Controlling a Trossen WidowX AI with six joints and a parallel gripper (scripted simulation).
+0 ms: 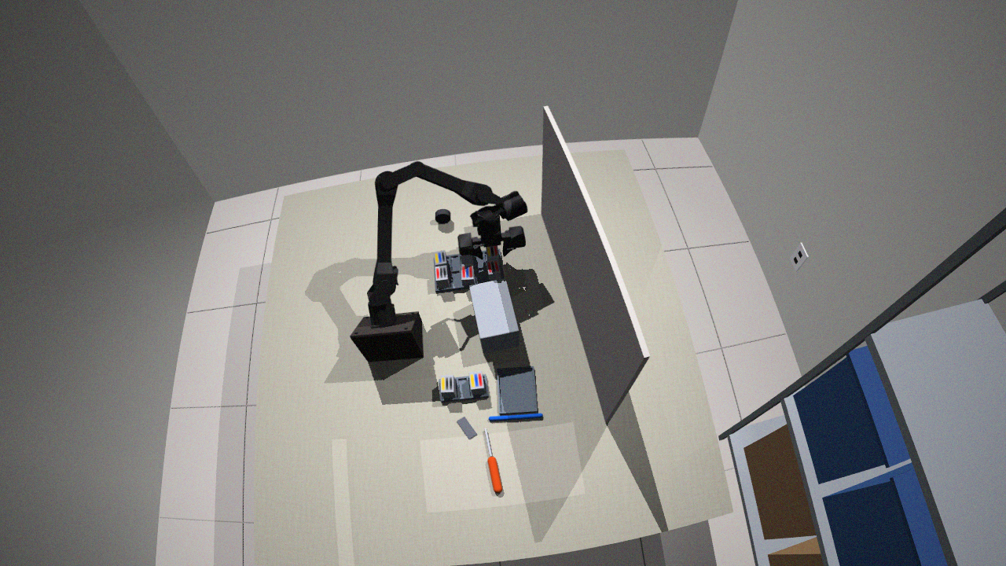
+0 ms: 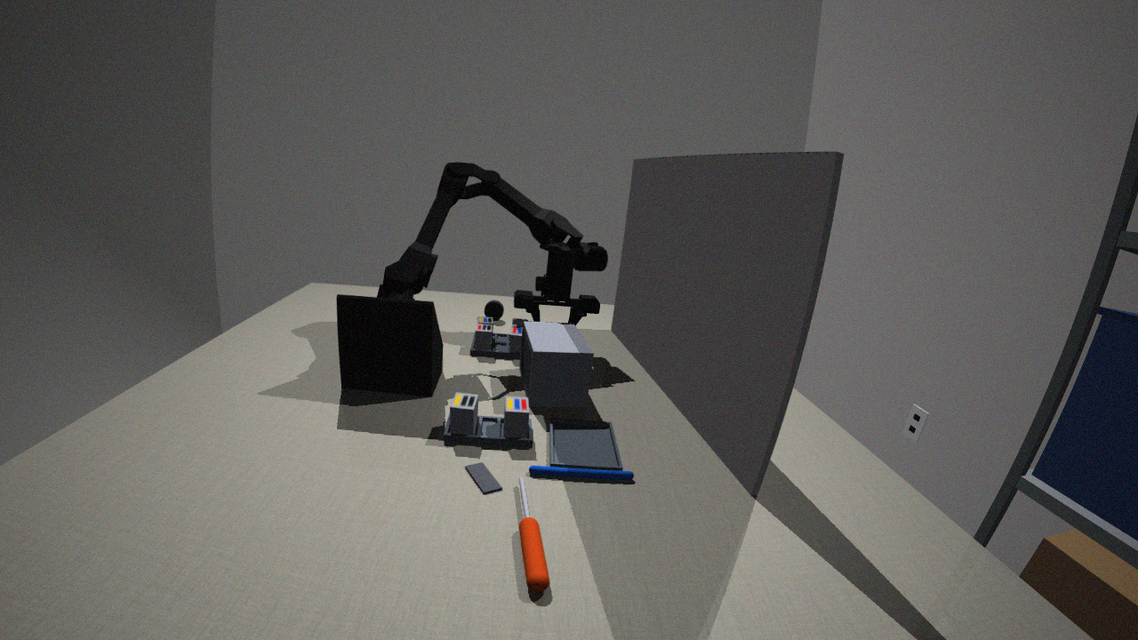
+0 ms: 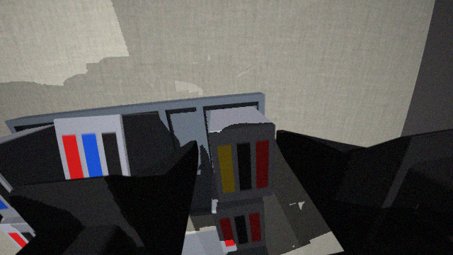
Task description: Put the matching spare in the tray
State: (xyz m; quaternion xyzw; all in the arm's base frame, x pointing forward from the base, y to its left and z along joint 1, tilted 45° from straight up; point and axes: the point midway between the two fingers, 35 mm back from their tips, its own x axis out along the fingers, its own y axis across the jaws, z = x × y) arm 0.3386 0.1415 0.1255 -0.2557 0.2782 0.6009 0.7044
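The grey tray is 3 cm behind my gripper tip, 41 cm to the right of it and 2 cm below it. Round my gripper tip: tall black panel (19 cm ahead, 21 cm to the right, 20 cm above); grey mounted unit (4 cm behind, 20 cm to the right, 3 cm above); grey spare (2 cm above).
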